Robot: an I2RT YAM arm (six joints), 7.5 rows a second.
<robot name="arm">
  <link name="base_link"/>
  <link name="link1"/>
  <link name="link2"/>
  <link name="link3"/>
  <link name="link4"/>
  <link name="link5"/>
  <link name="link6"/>
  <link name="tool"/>
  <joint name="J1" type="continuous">
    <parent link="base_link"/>
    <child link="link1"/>
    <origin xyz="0 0 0.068" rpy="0 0 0"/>
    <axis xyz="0 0 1"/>
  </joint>
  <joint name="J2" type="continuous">
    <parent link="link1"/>
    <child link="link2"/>
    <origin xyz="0.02 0.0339 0.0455" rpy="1.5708 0 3.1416"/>
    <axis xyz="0 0 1"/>
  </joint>
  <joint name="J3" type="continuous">
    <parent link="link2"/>
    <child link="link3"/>
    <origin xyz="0.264 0 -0.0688" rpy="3.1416 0 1.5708"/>
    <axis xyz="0 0 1"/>
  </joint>
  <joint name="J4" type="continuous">
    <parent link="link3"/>
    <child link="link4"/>
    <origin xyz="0.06 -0.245 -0.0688" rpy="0 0 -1.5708"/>
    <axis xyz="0 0 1"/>
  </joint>
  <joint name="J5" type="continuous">
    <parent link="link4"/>
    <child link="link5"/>
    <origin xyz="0.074 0.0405 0.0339" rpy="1.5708 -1.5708 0"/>
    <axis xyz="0 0 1"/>
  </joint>
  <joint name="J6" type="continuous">
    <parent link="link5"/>
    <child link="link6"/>
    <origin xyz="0 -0.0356 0.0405" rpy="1.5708 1.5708 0"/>
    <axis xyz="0 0 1"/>
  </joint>
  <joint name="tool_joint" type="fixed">
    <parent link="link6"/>
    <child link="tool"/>
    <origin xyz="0 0 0" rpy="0 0 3.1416"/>
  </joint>
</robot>
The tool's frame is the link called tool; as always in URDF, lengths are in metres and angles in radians. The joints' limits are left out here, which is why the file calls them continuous.
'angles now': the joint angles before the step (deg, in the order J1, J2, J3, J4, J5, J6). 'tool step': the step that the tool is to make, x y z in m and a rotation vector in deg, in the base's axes. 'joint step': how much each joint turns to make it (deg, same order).
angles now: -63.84, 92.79, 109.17, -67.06, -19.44, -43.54
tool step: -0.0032, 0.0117, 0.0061, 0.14, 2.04, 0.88
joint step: 0.56, -1.08, 1.00, -3.58, 1.18, -1.43
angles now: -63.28, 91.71, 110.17, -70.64, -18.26, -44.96
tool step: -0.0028, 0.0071, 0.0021, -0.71, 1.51, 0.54
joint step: 0.26, -1.15, -0.43, -1.16, 1.15, -1.30
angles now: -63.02, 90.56, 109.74, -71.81, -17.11, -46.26
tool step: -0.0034, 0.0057, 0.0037, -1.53, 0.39, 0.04
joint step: 0.01, -1.39, -0.66, 0.26, 0.80, -0.70
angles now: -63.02, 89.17, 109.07, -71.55, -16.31, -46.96
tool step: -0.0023, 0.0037, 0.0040, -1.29, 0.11, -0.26
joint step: 0.01, -0.86, -0.05, 0.23, 0.70, -0.23
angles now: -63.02, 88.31, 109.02, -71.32, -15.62, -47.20
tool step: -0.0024, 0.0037, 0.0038, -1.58, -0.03, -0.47
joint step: 0.01, -1.05, -0.39, 0.74, 0.84, -0.08
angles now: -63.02, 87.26, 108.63, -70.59, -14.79, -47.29
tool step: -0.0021, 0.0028, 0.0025, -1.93, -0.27, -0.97
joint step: 0.02, -1.28, -1.13, 1.77, 1.13, 0.32
